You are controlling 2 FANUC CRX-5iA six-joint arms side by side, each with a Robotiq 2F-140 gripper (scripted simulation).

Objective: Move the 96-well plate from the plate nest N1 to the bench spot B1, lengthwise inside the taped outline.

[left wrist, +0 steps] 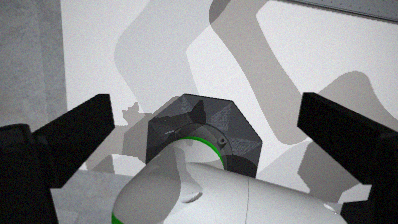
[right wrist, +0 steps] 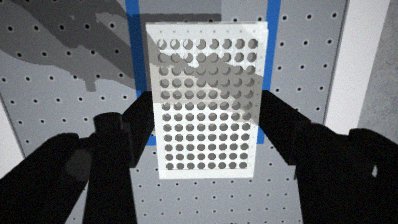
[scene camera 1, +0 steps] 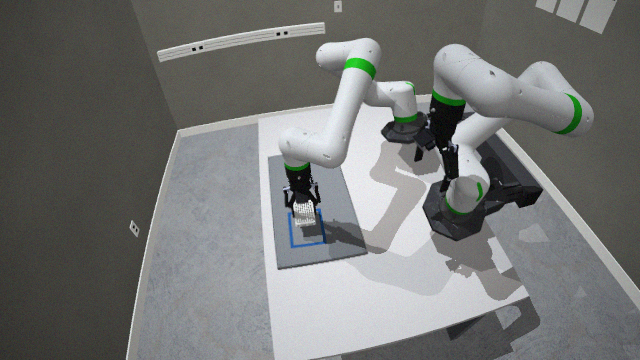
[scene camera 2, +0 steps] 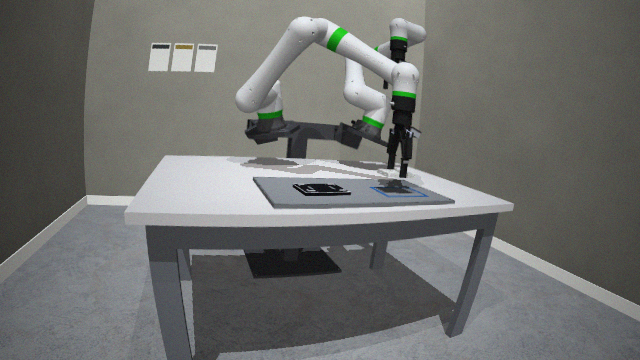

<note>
In view: the left gripper (scene camera 1: 430, 174), the right gripper (scene camera 2: 396, 175) and a white 96-well plate (right wrist: 201, 132).
The left gripper also shows in the left wrist view (left wrist: 206, 110). The right gripper also shows in the right wrist view (right wrist: 206, 106). The left wrist view does not show the white 96-well plate: it is out of frame.
</note>
